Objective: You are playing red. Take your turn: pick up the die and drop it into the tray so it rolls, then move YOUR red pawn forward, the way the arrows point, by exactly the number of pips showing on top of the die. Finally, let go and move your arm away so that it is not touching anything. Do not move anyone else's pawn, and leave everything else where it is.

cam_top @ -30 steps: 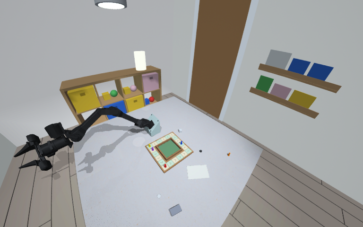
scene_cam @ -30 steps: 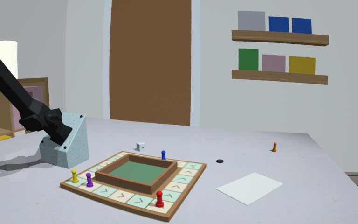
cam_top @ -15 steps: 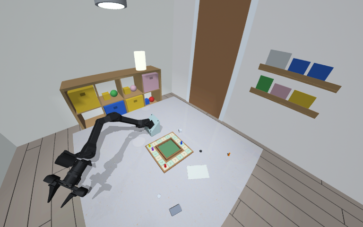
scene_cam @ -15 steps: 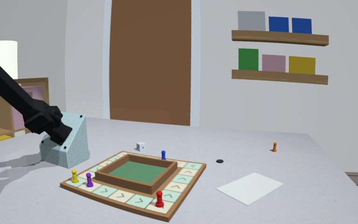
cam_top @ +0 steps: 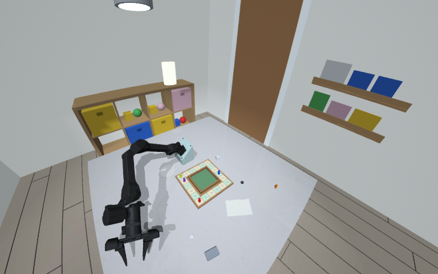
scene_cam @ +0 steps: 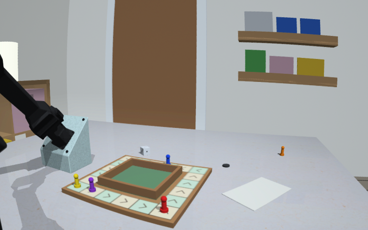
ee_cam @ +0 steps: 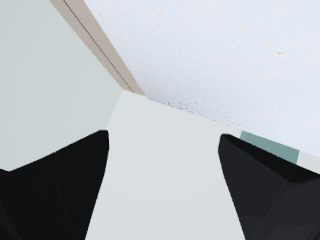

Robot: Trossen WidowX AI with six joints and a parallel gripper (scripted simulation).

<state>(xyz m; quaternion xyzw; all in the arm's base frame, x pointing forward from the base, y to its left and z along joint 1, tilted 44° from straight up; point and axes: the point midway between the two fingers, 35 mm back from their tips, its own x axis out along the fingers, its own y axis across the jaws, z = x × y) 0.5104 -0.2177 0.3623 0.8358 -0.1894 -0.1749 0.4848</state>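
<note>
My gripper tip is now 65 cm to the right of the grey die, 41 cm past it and 11 cm above it. From my gripper tip the other things lie so: red pawn 36 cm to the left, 16 cm behind, 10 cm below; purple pawn 34 cm to the left, 34 cm behind, 10 cm below; grey block 28 cm to the left, 12 cm below, 10 cm ahead.
</note>
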